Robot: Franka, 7 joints.
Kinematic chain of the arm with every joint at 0, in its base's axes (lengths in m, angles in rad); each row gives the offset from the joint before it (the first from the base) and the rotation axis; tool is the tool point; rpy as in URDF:
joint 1: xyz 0 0 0.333 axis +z
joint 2: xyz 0 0 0 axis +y
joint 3: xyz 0 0 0.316 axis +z
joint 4: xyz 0.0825 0 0 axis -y
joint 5: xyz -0.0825 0 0.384 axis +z
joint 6: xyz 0 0 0 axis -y
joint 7: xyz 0.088 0 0 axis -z
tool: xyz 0 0 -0.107 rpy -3.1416 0 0
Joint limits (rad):
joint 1: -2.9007..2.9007
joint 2: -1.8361..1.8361
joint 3: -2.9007..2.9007
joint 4: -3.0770..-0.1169
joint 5: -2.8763..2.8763
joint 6: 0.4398..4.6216
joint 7: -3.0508..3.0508
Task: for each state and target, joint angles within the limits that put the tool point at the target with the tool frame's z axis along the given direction. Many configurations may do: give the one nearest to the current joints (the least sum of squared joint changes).
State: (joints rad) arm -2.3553 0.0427 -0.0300 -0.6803 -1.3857 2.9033 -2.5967
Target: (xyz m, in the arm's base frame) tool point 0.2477 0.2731 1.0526 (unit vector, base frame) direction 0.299 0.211 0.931
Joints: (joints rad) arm -2.0969 -0.6466 -0.2364 -0.2705 -1.5261 3.3611 -2.5967
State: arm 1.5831 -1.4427 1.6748 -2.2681 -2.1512 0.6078 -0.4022
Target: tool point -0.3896 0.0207 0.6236 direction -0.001 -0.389 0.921
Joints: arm 1.5862 -1.2437 1.1392 -2.5217 -2.3333 1.2074 -0.4022
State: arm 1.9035 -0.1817 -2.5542 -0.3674 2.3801 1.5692 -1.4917
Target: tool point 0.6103 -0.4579 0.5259 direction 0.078 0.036 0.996
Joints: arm 2.0814 -0.9153 -2.4700 -1.1352 2.5298 1.3173 -1.4917
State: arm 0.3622 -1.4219 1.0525 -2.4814 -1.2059 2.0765 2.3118
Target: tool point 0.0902 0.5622 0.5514 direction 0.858 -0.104 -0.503
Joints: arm -0.2293 -0.6467 1.4413 -1.8517 -0.4106 1.9732 2.3118
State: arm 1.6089 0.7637 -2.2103 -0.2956 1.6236 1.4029 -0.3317
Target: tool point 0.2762 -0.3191 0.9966 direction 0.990 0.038 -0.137
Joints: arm 1.2110 0.1618 -2.4365 -1.0350 1.3552 1.7811 -0.3317
